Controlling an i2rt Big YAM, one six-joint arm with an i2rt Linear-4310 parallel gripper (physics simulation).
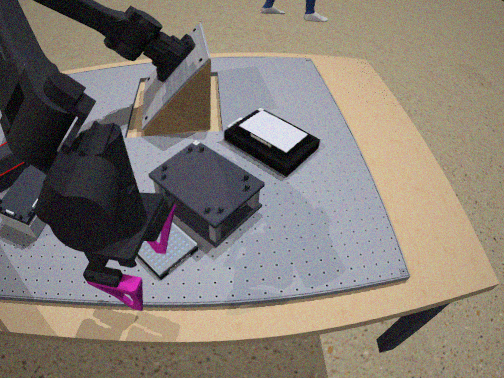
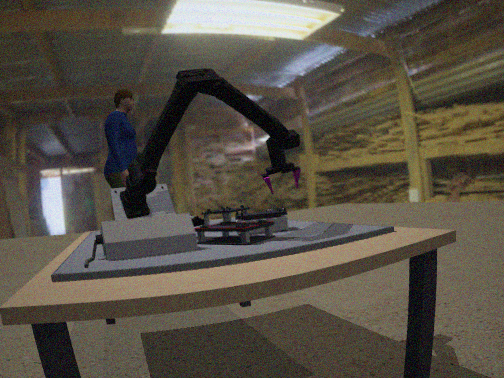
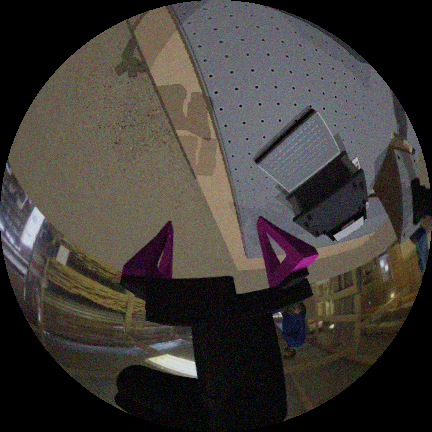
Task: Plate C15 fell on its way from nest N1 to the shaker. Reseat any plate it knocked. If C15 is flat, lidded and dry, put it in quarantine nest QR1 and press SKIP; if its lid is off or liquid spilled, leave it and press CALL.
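Frame: origin at the arm's base, x ahead, y left, z up, level; metres.
Where they show: gripper, fingertip midpoint: point(image 1: 149, 279) point(image 2: 285, 191) point(image 3: 215, 222); arm's base at its link origin: point(image 1: 177, 58) point(image 2: 134, 204).
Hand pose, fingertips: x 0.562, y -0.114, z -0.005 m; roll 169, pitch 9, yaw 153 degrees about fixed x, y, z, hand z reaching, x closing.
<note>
Each offset is from my fingertips to the top centre of the thing. "spot": to the spot under its first point. Level surfaces: height alone.
A pale, rectangular plate with rows of wells {spot: dx -0.095, dy +0.042, dz -0.090 m} point(image 1: 175, 251) point(image 3: 302, 150) lies on the perforated board {dz -0.106 m} point(image 1: 310, 240) point(image 3: 240, 75), against or close to the dark two-deck stand point(image 1: 207, 180) point(image 3: 332, 200). It looks flat. Its label, lid and any liquid cannot be made out. My gripper point(image 1: 151, 280) point(image 2: 285, 190) point(image 3: 215, 222) is open and empty, with magenta fingers wide apart. It hangs high above the board's front side. A black block {spot: dx -0.250, dy +0.303, dz -0.083 m} point(image 1: 295, 156) with a white top stands behind the stand; whether it is the shaker is unclear. SKIP and CALL cannot be identified.
A sloped panel on a wooden wedge point(image 1: 187, 105) stands at the back, with another black arm point(image 1: 132, 37) at it. A grey box with a dark top {spot: dx -0.250, dy -0.253, dz -0.051 m} point(image 1: 22, 195) stands at the left. A person in blue point(image 2: 120, 140) point(image 3: 294, 327) stands beyond the table.
</note>
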